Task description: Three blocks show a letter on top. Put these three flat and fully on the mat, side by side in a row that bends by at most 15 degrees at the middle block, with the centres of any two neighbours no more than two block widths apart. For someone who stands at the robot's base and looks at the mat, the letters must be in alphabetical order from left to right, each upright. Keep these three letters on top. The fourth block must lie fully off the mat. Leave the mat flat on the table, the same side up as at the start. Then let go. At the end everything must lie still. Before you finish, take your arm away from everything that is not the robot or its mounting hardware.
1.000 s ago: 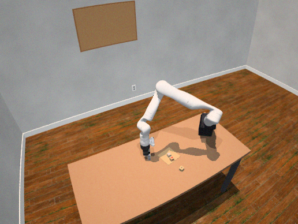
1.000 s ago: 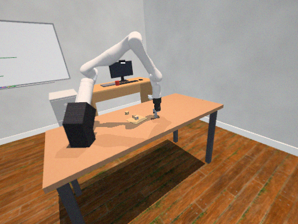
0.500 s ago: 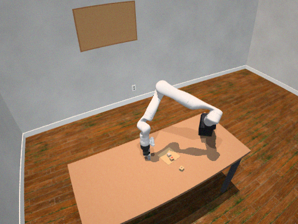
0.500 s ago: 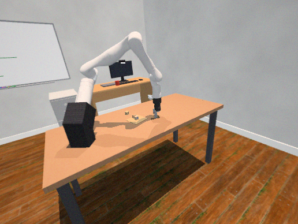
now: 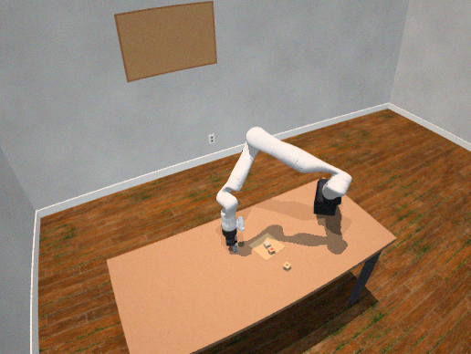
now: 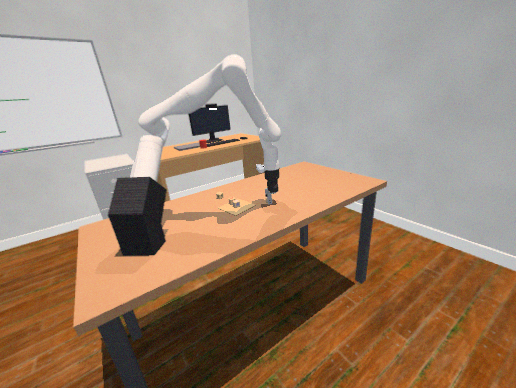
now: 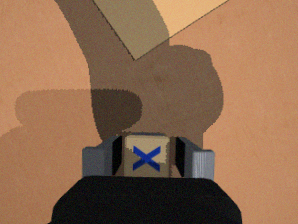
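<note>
My gripper is now 15 cm past the pale square mat, 7 cm to the right of it and 2 cm above it. Also, from my hand: block: 15 cm behind, 12 cm to the left.
</note>
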